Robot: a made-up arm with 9 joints. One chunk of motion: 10 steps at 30 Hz.
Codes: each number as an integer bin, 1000 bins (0 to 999) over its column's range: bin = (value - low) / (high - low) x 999, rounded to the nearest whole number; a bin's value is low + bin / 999 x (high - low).
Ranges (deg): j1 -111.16..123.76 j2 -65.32..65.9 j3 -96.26..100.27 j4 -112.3..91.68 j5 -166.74..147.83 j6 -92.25..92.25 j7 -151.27..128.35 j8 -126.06..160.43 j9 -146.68..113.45
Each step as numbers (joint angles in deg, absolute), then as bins.
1 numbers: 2.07 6.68 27.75 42.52 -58.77 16.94 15.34 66.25 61.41
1 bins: 482 548 630 758 343 591 595 671 799
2 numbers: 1.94 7.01 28.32 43.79 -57.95 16.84 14.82 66.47 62.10
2 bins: 481 551 633 764 345 591 593 671 802
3 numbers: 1.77 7.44 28.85 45.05 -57.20 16.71 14.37 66.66 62.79
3 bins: 480 554 636 771 348 590 592 672 804
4 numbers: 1.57 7.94 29.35 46.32 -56.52 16.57 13.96 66.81 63.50
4 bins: 479 558 638 777 350 589 590 673 807
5 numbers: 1.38 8.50 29.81 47.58 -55.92 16.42 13.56 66.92 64.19
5 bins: 479 562 641 783 352 588 589 673 810
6 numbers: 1.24 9.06 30.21 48.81 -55.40 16.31 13.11 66.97 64.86
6 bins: 478 566 643 789 354 588 587 673 812
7 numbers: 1.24 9.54 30.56 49.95 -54.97 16.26 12.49 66.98 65.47
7 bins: 478 570 645 795 355 588 585 673 815
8 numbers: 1.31 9.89 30.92 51.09 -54.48 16.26 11.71 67.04 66.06
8 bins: 478 573 646 800 357 588 582 673 817
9 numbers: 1.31 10.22 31.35 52.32 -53.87 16.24 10.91 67.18 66.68
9 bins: 478 575 649 806 358 587 579 674 819
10 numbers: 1.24 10.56 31.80 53.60 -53.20 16.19 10.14 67.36 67.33
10 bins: 478 578 651 813 361 587 577 674 822
